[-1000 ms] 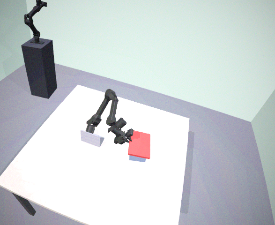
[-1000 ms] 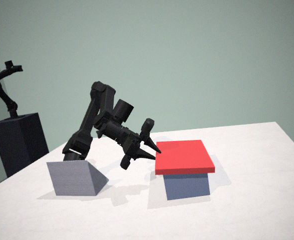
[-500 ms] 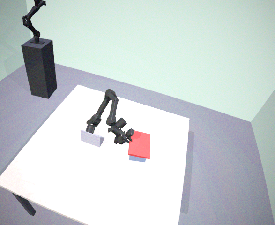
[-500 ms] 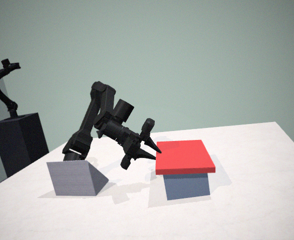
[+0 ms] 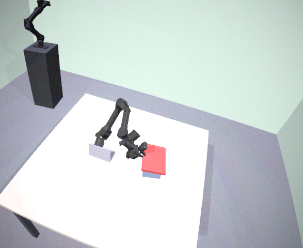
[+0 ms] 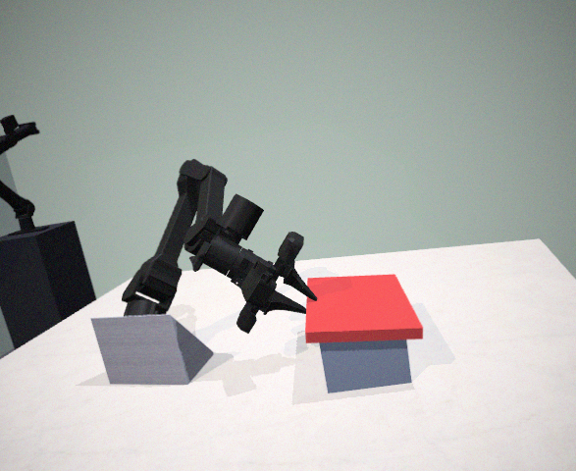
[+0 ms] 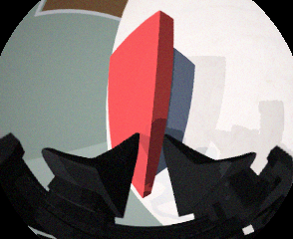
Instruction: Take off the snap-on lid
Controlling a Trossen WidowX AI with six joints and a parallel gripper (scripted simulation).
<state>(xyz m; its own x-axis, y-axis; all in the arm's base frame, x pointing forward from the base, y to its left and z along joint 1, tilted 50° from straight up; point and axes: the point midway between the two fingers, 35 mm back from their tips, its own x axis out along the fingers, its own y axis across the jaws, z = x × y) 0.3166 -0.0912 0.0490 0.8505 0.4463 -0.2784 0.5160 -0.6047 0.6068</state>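
My gripper tip is 80 mm short of the red lid and 10 mm to the right of it. Round my gripper tip: blue-grey storage box 70 mm ahead, 10 mm to the left, 60 mm below.
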